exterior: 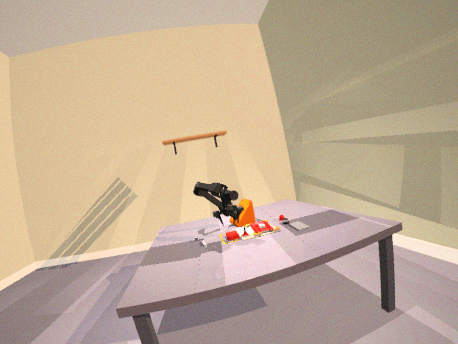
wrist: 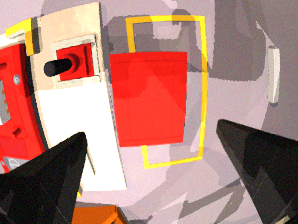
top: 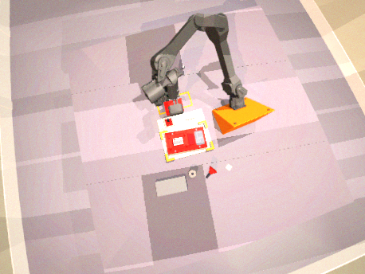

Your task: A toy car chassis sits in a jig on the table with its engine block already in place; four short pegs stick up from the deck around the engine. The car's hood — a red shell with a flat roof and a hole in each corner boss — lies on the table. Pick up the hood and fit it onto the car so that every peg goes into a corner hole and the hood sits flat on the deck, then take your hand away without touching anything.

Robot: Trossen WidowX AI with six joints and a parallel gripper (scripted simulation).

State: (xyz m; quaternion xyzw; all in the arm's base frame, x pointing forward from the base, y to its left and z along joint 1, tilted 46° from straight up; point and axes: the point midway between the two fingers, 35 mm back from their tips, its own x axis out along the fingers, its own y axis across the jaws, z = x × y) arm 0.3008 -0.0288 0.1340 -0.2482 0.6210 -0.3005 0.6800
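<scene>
My gripper tip is 60 mm above the red flat-topped shell.
</scene>
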